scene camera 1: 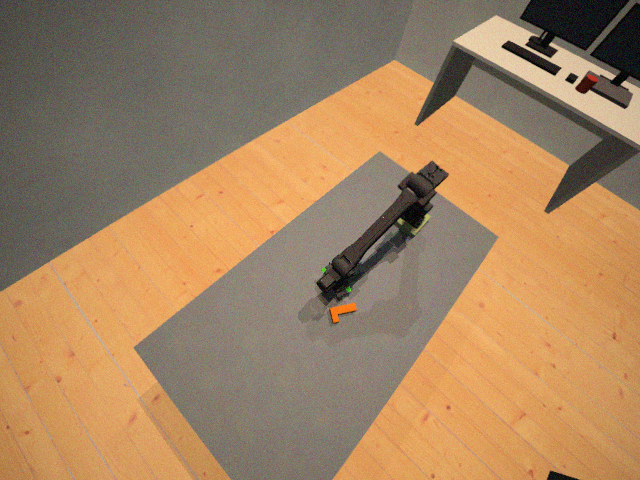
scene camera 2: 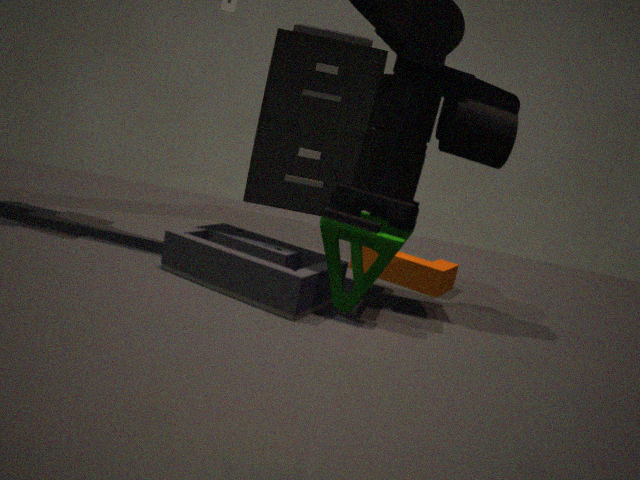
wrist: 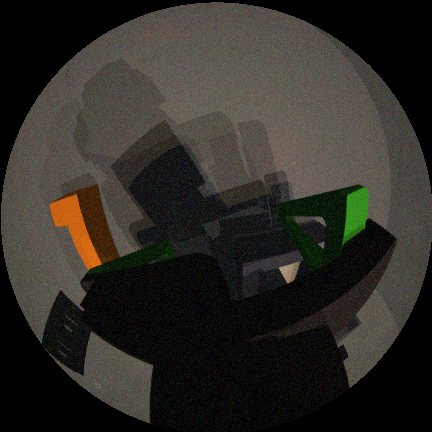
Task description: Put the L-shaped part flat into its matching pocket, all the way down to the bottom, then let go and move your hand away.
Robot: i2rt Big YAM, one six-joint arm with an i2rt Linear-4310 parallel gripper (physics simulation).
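Frame: origin at the arm's base, x right, y back, z down, level; metres.
Seen in the pictures: gripper, fingertip midpoint: (scene camera 2: 351,298) (wrist: 223,228); arm's base, origin of the base link: (scene camera 1: 410,216).
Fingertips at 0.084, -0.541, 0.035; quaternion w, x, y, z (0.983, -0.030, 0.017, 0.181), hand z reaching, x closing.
Note:
Offsets run from my fingertips to a thing's top centre, as dx, dy, dz. Level surfaces: height alone.
The orange L-shaped part {-0.113, -0.079, -0.028} (scene camera 1: 343,310) (scene camera 2: 423,273) (wrist: 75,212) lies flat on the mat {dz +0.003} (scene camera 1: 232,335), outside the pocket. The grey block with the pocket {+0.002, +0.094, -0.035} (scene camera 2: 232,273) sits left of it in scene camera 2; the arm hides it in scene camera 1. My gripper (scene camera 1: 336,280) (scene camera 2: 345,308) (wrist: 223,228) is open and empty, its green fingers wide apart. In scene camera 2 one fingertip is low, near the mat, by the block's right end, and covers part of the orange piece. In the wrist view the part lies outside the fingers, beyond the left one.
A dark drawer cabinet (scene camera 2: 310,118) (wrist: 67,332) stands in the background. A white desk (scene camera 1: 485,36) with monitors and a red cup (scene camera 1: 586,83) stands at the upper right of scene camera 1. The arm's shadows fall across the mat around the part.

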